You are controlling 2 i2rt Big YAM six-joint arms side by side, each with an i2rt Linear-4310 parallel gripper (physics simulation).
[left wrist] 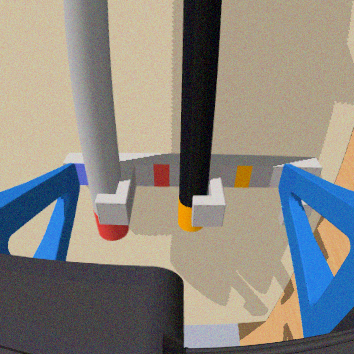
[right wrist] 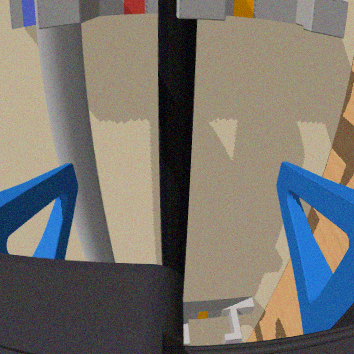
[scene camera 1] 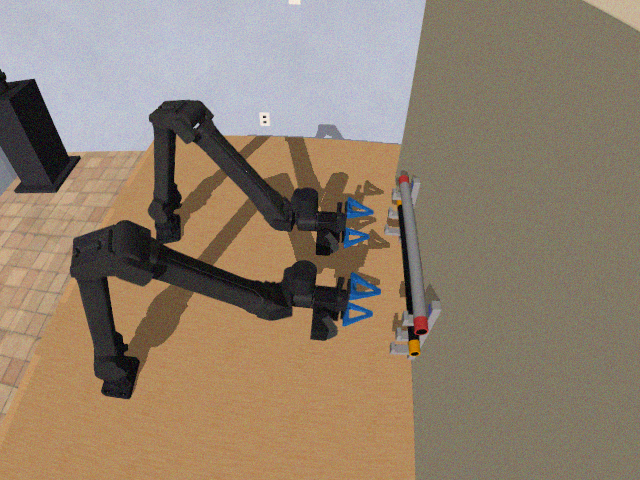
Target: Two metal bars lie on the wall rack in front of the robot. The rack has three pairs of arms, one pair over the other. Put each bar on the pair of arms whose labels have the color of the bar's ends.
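Frame: origin at the left arm's base, x right, y down, z ahead, level; metres.
Seen in the pictures: left gripper, fingertip midpoint: [left wrist: 178,174] [scene camera 1: 371,224]; right gripper, fingertip midpoint: [right wrist: 176,173] [scene camera 1: 376,303]; left arm's base, origin of the base link: [scene camera 1: 169,230]; right arm's base, origin of the base link: [scene camera 1: 121,377].
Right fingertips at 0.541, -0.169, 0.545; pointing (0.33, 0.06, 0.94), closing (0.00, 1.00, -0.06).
Note:
Offsets run from my right fingertips to a thing's top centre, as dx, dy, dz. Level surfaces: height alone.
A grey bar with red ends @(-0.104, -0.088, +0.124) [scene camera 1: 413,248] [left wrist: 92,90] [right wrist: 65,100] lies on the top, blue-labelled pair of arms of the wall rack @(+0.098, -0.118, +0.056) [scene camera 1: 435,312] [left wrist: 225,172] [right wrist: 280,10]. A black bar with orange ends @(-0.091, -0.008, +0.123) [scene camera 1: 406,268] [left wrist: 200,100] [right wrist: 176,125] lies on the middle pair, beside the red label [left wrist: 161,175] [right wrist: 134,6]. The lowest pair, beside the orange label [left wrist: 243,176] [right wrist: 243,8], holds no bar. My left gripper [scene camera 1: 371,224] [left wrist: 178,174] and right gripper [scene camera 1: 376,302] [right wrist: 177,167] are open and empty, short of the bars.
The wooden table @(dy +0.169) [scene camera 1: 320,403] lies under both arms and meets the wall [scene camera 1: 527,258] that carries the rack. A blue-grey wall [scene camera 1: 206,56] stands at the top of the scene view. A black pedestal [scene camera 1: 38,129] stands at the far left.

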